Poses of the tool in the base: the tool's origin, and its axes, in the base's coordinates. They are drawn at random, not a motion.
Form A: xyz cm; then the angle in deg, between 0 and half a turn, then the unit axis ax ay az.
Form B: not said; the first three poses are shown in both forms.
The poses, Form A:
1: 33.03, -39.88, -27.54, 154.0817, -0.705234, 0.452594, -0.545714
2: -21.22, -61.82, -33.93, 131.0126, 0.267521, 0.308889, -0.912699
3: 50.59, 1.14, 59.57, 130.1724, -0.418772, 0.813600, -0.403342
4: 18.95, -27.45, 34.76, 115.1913, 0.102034, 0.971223, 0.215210
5: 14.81, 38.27, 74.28, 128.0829, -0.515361, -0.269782, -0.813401
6: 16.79, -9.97, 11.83, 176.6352, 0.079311, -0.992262, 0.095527
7: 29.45, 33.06, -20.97, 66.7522, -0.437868, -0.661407, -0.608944
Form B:
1: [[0.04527, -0.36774, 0.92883, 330.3], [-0.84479, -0.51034, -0.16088, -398.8], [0.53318, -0.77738, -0.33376, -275.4], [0, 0, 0, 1]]
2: [[-0.53769, 0.82555, -0.17132, -212.2], [-0.55183, -0.49820, -0.66879, -618.2], [-0.63747, -0.26507, 0.72344, -339.3], [0, 0, 0, 1]]
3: [[-0.35659, -0.25231, 0.89955, 505.9], [-0.86870, 0.44387, -0.21986, 11.4], [-0.34381, -0.85984, -0.37746, 595.7], [0, 0, 0, 1]]
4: [[-0.41080, -0.05346, 0.91016, 189.5], [0.33602, 0.91913, 0.20565, -274.5], [-0.84755, 0.39031, -0.35961, 347.6], [0, 0, 0, 1]]
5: [[-0.18738, 0.86504, 0.46540, 148.1], [-0.41545, -0.49913, 0.76044, 382.7], [0.89011, -0.05086, 0.45291, 742.8], [0, 0, 0, 1]]
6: [[-0.98571, -0.16287, -0.04310, 167.9], [-0.15165, 0.96920, -0.19407, -99.7], [0.07338, -0.18476, -0.98004, 118.3], [0, 0, 0, 1]]
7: [[0.51076, 0.73480, -0.44631, 294.5], [-0.38420, 0.65950, 0.64610, 330.6], [0.76910, -0.15853, 0.61916, -209.7], [0, 0, 0, 1]]
